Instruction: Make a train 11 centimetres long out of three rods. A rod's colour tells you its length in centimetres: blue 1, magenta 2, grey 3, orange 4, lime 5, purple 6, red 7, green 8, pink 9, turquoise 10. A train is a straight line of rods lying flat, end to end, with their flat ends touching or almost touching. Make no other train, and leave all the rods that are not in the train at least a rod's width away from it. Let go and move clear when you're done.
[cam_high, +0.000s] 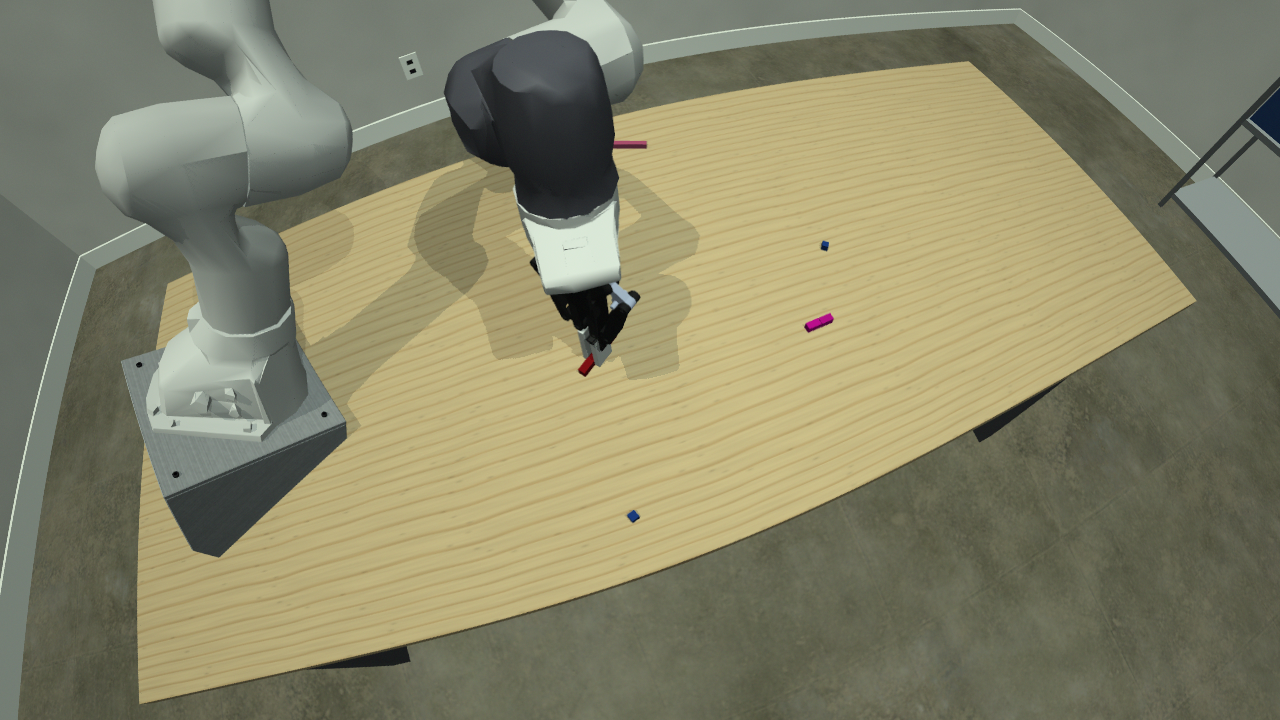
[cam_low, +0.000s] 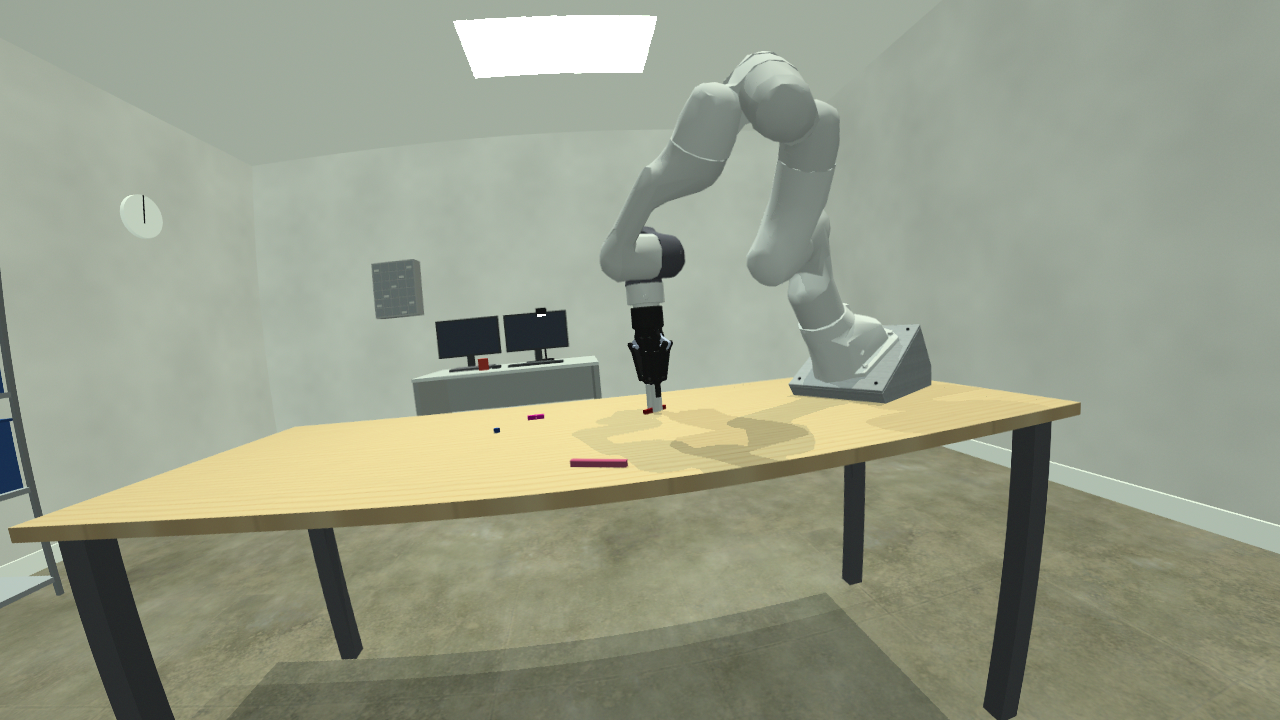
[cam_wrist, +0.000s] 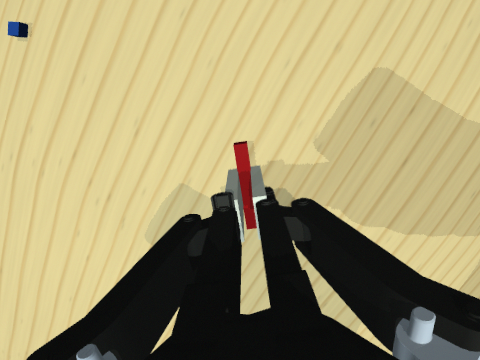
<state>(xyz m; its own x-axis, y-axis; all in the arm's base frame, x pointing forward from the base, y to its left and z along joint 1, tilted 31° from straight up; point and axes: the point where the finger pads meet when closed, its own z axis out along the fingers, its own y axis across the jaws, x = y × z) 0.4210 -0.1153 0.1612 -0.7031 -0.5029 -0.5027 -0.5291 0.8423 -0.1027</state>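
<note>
Now: the red rod 3 cm below my hand. The rest, counted from my hand: pink rod 15 cm ahead, 37 cm to the left, 3 cm below.
</note>
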